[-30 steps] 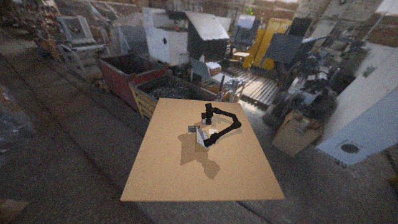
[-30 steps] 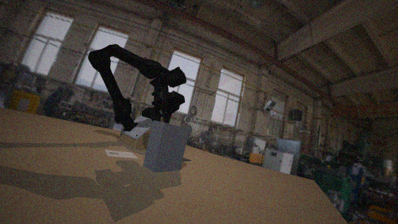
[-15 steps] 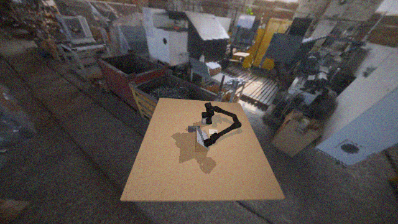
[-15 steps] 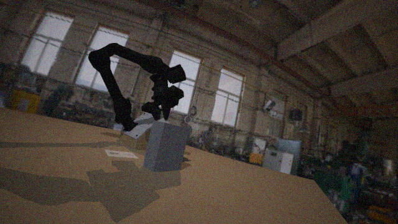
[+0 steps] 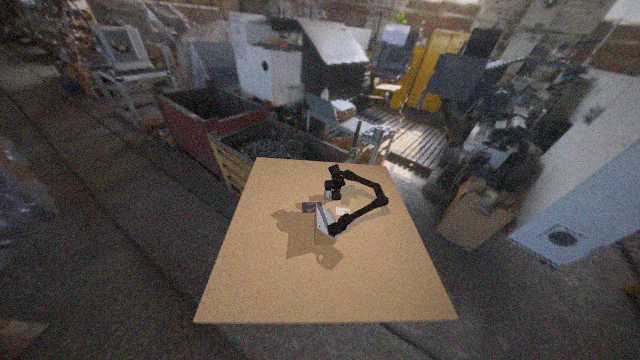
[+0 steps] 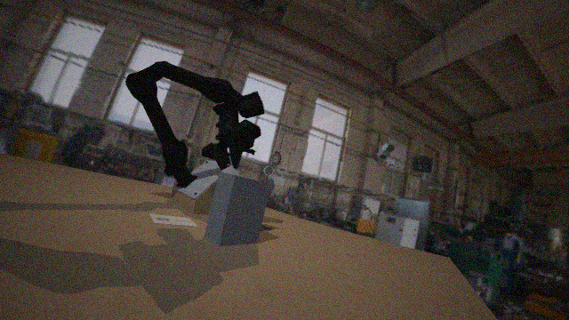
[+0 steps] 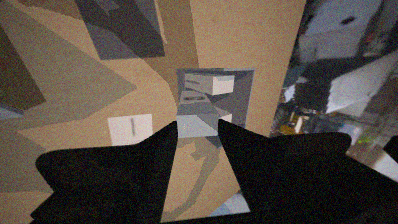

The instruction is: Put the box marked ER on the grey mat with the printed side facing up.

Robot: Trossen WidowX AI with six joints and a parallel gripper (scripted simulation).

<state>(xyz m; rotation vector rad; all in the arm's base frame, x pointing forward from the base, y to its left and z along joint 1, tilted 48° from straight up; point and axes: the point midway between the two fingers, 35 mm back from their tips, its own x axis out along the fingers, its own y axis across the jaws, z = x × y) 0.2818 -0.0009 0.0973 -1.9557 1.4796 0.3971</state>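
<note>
Now: the grey mat 150 mm to the left of my gripper tip, 150 mm below it and 20 mm behind it. From my gripper tip the other things lie so: paper: 150 mm below, 80 mm behind, 70 mm to the right.
</note>
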